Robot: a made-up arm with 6 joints. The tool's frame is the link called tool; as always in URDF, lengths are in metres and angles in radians. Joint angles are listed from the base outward.
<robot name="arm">
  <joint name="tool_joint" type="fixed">
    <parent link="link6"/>
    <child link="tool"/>
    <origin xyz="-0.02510 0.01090 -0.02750" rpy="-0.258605 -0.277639 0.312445"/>
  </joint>
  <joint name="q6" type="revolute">
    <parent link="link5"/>
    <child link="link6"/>
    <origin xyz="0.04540 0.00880 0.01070"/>
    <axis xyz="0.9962 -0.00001 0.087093"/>
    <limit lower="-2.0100" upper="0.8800"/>
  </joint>
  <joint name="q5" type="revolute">
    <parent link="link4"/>
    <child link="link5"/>
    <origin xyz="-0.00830 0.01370 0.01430"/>
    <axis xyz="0.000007 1 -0.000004"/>
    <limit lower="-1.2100" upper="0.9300"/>
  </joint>
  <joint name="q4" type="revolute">
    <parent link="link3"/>
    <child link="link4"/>
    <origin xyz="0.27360 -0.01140 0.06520"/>
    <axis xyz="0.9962 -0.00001 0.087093"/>
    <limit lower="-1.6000" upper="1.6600"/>
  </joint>
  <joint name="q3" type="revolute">
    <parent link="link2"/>
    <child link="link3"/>
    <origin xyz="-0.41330 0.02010 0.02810"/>
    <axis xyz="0.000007 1 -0.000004"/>
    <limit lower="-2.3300" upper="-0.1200"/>
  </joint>
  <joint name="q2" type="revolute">
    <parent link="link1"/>
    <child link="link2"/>
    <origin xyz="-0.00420 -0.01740 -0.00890"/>
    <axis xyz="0.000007 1 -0.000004"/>
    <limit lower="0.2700" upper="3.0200"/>
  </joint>
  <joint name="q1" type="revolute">
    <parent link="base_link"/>
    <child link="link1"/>
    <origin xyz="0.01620 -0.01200 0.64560"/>
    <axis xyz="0 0 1"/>
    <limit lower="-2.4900" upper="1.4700"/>
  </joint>
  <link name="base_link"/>
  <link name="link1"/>
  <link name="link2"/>
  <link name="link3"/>
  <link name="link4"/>
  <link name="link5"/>
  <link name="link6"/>
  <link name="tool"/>
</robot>
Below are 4 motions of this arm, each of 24 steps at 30 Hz.
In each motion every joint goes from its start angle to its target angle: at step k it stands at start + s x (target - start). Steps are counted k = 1, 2, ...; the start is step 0. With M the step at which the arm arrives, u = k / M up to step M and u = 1 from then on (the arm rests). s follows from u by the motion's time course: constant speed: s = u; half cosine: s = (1 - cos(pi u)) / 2; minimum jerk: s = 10 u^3 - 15 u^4 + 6 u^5.
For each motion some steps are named. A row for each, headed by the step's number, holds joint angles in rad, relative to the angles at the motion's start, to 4 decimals.
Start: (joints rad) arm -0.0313 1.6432 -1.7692 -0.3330 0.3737 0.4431
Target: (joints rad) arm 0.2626 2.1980 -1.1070 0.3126 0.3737 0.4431
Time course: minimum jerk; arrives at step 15
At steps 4, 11, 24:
4: 0.0358 0.0676 0.0807 0.0787 0.0000 0.0000
11: 0.2581 0.4872 0.5815 0.5669 0.0000 0.0000
24: 0.2939 0.5548 0.6622 0.6456 0.0000 0.0000

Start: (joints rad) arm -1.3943 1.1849 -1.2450 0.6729 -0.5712 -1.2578
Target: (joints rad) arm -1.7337 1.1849 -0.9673 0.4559 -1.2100 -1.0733
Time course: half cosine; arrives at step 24
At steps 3, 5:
3: -0.0129 0.0000 0.0106 -0.0083 -0.0243 0.0070
5: -0.0351 0.0000 0.0287 -0.0224 -0.0660 0.0191

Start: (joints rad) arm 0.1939 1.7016 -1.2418 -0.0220 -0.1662 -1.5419
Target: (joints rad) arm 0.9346 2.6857 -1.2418 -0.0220 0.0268 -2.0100
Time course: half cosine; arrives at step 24
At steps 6, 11, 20, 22, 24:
6: 0.1085 0.1441 0.0000 0.0000 0.0283 -0.0686
11: 0.3220 0.4278 0.0000 0.0000 0.0839 -0.2035
20: 0.6911 0.9182 0.0000 0.0000 0.1801 -0.4367
22: 0.7281 0.9673 0.0000 0.0000 0.1897 -0.4601
24: 0.7407 0.9841 0.0000 0.0000 0.1930 -0.4681

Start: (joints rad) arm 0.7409 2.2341 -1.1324 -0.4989 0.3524 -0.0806
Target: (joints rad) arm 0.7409 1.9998 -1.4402 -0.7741 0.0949 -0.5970
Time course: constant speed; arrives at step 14
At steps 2, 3, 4, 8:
2: 0.0000 -0.0335 -0.0440 -0.0393 -0.0368 -0.0738
3: 0.0000 -0.0502 -0.0660 -0.0590 -0.0552 -0.1107
4: 0.0000 -0.0669 -0.0879 -0.0786 -0.0736 -0.1475
8: 0.0000 -0.1339 -0.1759 -0.1573 -0.1471 -0.2951

